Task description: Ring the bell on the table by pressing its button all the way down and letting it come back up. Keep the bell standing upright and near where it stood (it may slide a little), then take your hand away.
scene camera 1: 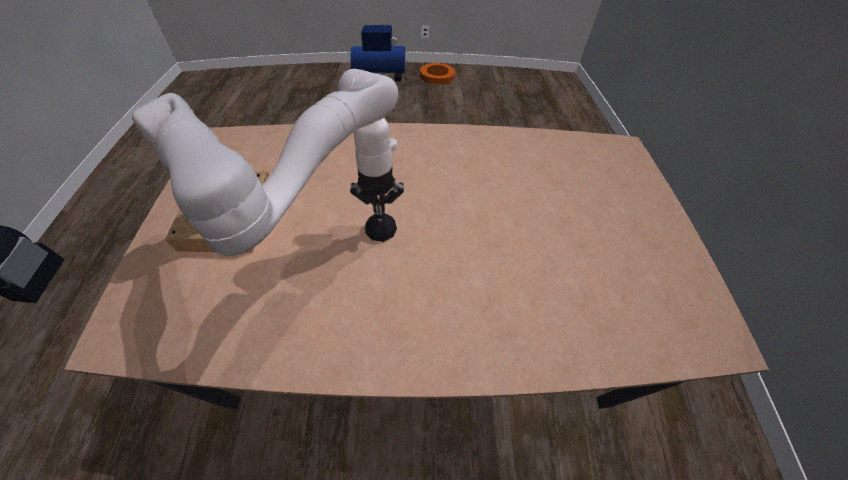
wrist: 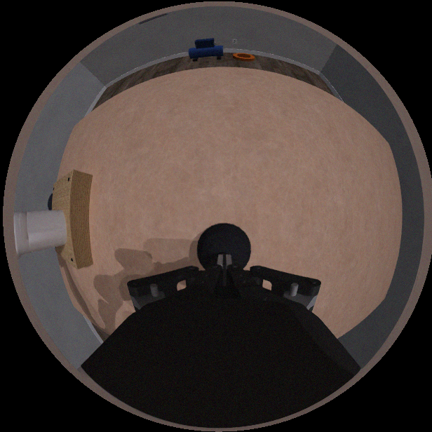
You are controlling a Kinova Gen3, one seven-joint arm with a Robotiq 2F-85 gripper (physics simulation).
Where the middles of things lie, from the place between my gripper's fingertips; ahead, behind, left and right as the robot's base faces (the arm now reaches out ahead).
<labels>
I see my gripper 4 cm above the bell (scene camera 1: 383,229).
</labels>
